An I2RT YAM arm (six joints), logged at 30 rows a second.
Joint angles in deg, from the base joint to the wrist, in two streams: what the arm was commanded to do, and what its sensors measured. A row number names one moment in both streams.
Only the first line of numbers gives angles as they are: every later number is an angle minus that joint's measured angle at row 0.
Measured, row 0:
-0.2 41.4 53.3 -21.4 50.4 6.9
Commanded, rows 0 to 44:
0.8 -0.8 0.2 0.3 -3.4 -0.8
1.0 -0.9 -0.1 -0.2 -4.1 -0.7
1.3 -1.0 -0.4 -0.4 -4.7 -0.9
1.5 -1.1 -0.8 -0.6 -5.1 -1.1
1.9 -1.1 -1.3 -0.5 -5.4 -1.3
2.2 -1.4 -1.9 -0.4 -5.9 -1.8
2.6 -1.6 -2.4 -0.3 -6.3 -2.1
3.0 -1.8 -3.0 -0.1 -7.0 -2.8
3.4 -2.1 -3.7 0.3 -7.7 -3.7
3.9 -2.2 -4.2 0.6 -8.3 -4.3
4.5 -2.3 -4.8 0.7 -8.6 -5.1
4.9 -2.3 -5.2 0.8 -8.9 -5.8
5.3 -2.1 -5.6 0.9 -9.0 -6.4
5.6 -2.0 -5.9 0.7 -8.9 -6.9
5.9 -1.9 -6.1 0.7 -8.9 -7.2
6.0 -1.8 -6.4 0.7 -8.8 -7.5
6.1 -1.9 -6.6 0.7 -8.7 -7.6
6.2 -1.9 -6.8 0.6 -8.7 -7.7
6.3 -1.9 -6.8 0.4 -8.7 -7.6
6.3 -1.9 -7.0 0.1 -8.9 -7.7
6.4 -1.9 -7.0 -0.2 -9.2 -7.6
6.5 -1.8 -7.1 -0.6 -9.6 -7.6
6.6 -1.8 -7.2 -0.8 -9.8 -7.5
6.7 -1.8 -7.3 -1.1 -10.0 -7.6
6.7 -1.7 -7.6 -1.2 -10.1 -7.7
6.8 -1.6 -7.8 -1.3 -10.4 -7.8
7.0 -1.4 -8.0 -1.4 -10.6 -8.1
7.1 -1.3 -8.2 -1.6 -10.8 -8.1
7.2 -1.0 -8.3 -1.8 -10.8 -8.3
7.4 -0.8 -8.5 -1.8 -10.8 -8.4
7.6 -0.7 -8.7 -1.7 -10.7 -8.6
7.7 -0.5 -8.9 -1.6 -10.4 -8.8
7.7 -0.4 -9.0 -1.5 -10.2 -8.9
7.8 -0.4 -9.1 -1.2 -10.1 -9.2
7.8 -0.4 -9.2 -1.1 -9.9 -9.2
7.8 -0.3 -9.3 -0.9 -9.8 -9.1
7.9 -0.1 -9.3 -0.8 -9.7 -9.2
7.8 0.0 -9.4 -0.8 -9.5 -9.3
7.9 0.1 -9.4 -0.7 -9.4 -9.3
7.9 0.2 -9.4 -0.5 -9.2 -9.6
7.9 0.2 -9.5 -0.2 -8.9 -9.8
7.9 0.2 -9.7 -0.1 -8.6 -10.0
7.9 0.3 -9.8 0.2 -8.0 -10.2
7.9 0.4 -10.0 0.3 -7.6 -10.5
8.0 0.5 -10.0 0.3 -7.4 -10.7
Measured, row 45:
6.1 -0.5 -8.4 1.8 -3.4 -9.3
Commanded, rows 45 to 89:
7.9 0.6 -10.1 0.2 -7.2 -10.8
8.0 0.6 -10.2 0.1 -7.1 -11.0
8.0 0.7 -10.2 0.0 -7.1 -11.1
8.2 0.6 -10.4 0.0 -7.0 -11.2
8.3 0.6 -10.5 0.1 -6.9 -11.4
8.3 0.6 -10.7 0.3 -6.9 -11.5
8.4 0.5 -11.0 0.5 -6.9 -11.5
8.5 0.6 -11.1 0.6 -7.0 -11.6
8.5 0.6 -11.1 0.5 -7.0 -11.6
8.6 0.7 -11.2 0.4 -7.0 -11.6
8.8 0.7 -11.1 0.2 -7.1 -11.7
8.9 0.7 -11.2 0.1 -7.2 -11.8
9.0 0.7 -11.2 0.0 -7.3 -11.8
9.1 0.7 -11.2 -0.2 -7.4 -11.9
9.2 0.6 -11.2 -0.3 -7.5 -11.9
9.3 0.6 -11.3 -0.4 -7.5 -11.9
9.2 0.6 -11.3 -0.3 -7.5 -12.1
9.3 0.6 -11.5 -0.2 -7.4 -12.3
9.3 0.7 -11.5 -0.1 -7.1 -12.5
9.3 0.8 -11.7 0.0 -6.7 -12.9
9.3 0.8 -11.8 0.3 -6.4 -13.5
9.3 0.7 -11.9 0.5 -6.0 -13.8
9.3 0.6 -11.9 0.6 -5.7 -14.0
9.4 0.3 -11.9 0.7 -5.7 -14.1
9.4 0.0 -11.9 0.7 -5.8 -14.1
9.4 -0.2 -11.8 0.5 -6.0 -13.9
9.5 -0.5 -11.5 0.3 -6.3 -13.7
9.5 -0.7 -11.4 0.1 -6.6 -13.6
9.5 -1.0 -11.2 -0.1 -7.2 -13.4
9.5 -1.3 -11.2 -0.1 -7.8 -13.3
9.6 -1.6 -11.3 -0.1 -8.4 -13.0
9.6 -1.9 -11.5 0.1 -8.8 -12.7
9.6 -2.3 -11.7 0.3 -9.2 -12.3
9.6 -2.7 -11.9 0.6 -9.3 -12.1
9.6 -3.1 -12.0 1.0 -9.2 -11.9
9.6 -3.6 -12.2 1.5 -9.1 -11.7
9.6 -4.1 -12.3 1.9 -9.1 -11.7
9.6 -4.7 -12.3 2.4 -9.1 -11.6
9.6 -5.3 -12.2 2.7 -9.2 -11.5
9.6 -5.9 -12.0 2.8 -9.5 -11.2
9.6 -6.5 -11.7 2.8 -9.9 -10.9
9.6 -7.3 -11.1 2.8 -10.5 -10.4
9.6 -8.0 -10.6 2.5 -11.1 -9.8
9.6 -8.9 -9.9 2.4 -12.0 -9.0
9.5 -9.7 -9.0 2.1 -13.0 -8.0
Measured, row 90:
9.3 -7.4 -11.6 1.7 -10.0 -10.8
